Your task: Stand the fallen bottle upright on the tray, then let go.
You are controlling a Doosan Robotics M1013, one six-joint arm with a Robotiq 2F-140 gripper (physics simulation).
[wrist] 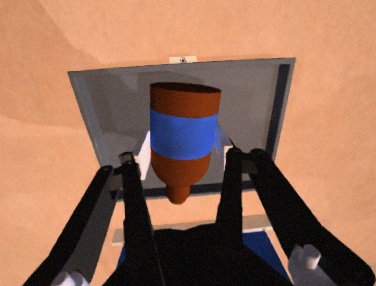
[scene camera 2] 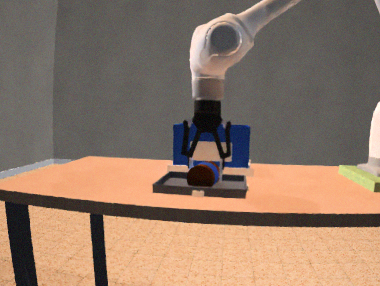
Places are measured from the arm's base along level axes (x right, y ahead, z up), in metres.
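Where they show: gripper, fingertip midpoint: [wrist: 181,135].
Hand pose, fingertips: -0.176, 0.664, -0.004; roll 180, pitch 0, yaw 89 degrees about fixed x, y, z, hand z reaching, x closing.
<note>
Each offset is from my fingertips to the centre of the thing, as dx, dy, dz. "spot": to the spot under its first point. Level surfaces: height alone.
The brown bottle @(+0.014, -0.003, +0.016) [scene camera 2: 204,174] [wrist: 183,136] with a blue band lies on its side at the grey tray @(spot: -0.079, +0.088, -0.012) [scene camera 2: 170,189] [wrist: 250,80]. Its base faces scene camera 2, and its neck points toward the back edge of the tray, at the bottom of the wrist view. My gripper [scene camera 2: 206,169] [wrist: 181,135] points down from above and is shut on the bottle, with one light finger pad on each side of it near the blue band. Whether the bottle's underside touches the tray floor is hidden.
A blue bin @(spot: +0.208, -0.111, +0.084) [scene camera 2: 241,145] with a pale panel stands right behind the tray on the wooden table @(dz -0.026) [scene camera 2: 295,195]. A green block [scene camera 2: 359,177] under a white robot base is at the right. The table's front edge runs before the tray.
</note>
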